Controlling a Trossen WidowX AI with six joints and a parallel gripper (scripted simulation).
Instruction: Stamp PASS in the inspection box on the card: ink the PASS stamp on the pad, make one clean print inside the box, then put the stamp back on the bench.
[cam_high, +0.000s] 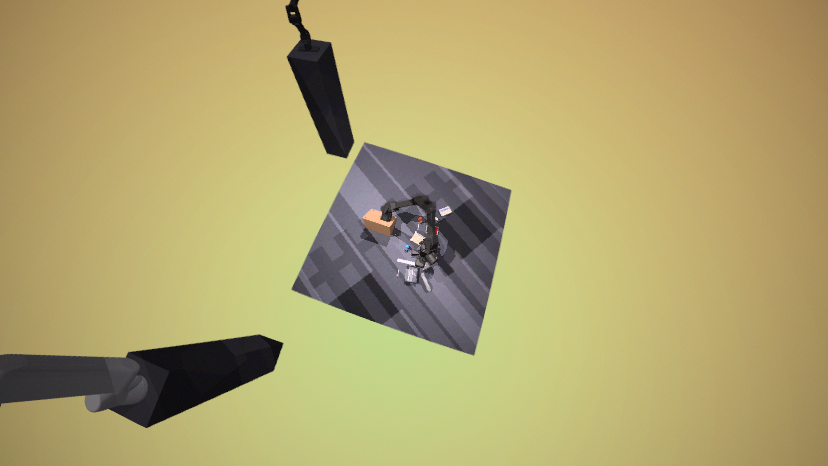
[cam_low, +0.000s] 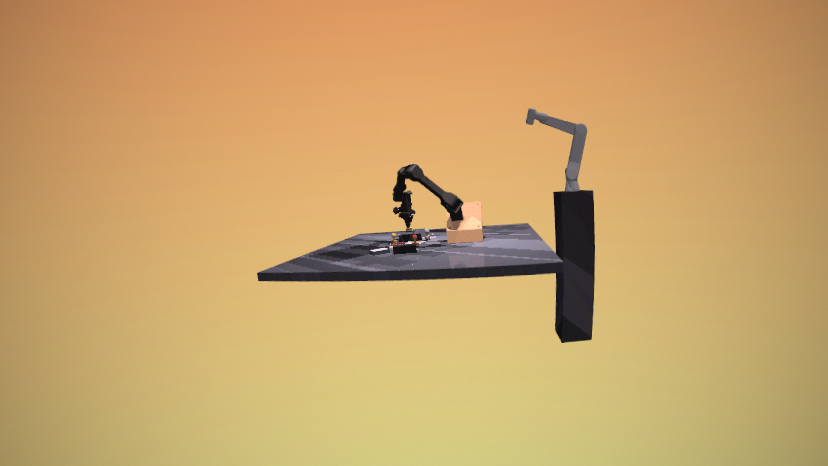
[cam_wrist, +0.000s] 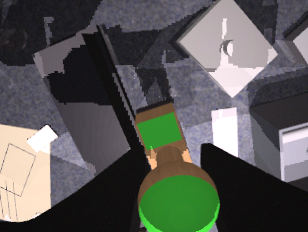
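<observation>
The dark flat slab is 60 mm below my gripper tip, 40 mm to the left of it and 10 mm behind it. The rest, counted from my gripper tip: grey block 60 mm below, 40 mm to the right, 40 mm ahead; blue stamp 120 mm behind, 60 mm below, 50 mm to the left; green-topped stamp 10 mm below.
</observation>
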